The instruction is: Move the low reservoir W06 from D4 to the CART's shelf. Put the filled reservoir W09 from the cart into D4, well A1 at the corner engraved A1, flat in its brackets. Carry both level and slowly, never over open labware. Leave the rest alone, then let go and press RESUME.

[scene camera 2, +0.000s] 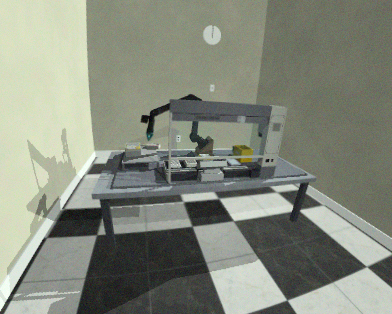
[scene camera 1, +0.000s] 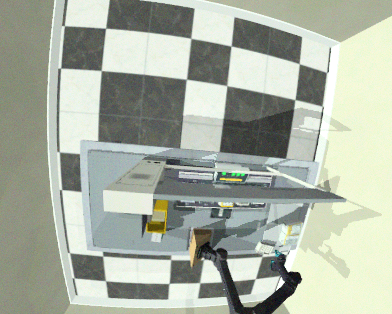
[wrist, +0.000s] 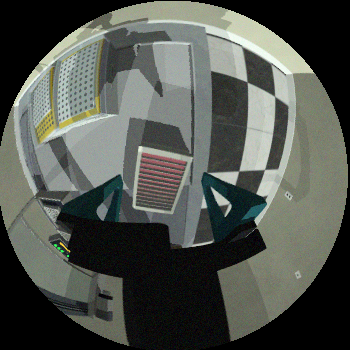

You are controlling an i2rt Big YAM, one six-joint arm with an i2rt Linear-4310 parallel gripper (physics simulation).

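Frame: origin at the arm's base, x ahead, y left, z up, level; millimetres.
Seen in the pictures: gripper, fingertip midpoint: [scene camera 2: 148,139] [scene camera 1: 273,254] [wrist: 161,177]; arm's base, origin of the base link: [scene camera 1: 202,249].
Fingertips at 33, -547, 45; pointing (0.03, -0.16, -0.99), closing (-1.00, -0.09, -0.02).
Offsets run from my fingertips to a thing's top centre, as dx, dy, dz. "spot": to the spot under its first point. Level surfaces: height alone.
A white ribbed reservoir with pink-red liquid {+3, +45, -49} [wrist: 162,180] [scene camera 1: 265,247] [scene camera 2: 151,146] sits on the pale grey cart surface {dz -80} [wrist: 95,147], near its edge. I take it for the filled W09; no label is readable. My gripper [wrist: 161,177] [scene camera 1: 276,254] [scene camera 2: 149,136] is open and empty, above the cart side; in the wrist view the reservoir shows between and beyond the teal fingers. The deck labware {+405, +368, -53} [scene camera 2: 190,163] stands inside the instrument frame. W06, D4 and the corner engraving cannot be made out. A screen with green marks and an orange bar [scene camera 1: 232,175] [wrist: 61,247] shows; RESUME is not readable.
Two yellow-rimmed, perforated tip boxes {+132, -126, -10} [wrist: 80,82] {+227, -109, -10} [scene camera 1: 290,234] [scene camera 2: 133,147] stand beside the reservoir. The instrument's grey top beam {spot: +568, +610, +384} [scene camera 1: 250,194] [scene camera 2: 220,108] spans the deck. A yellow bin {+157, +896, -5} [scene camera 1: 160,207] [scene camera 2: 243,153] and a brown block [scene camera 1: 200,238] stand on the table {dz -153} [scene camera 1: 86,200].
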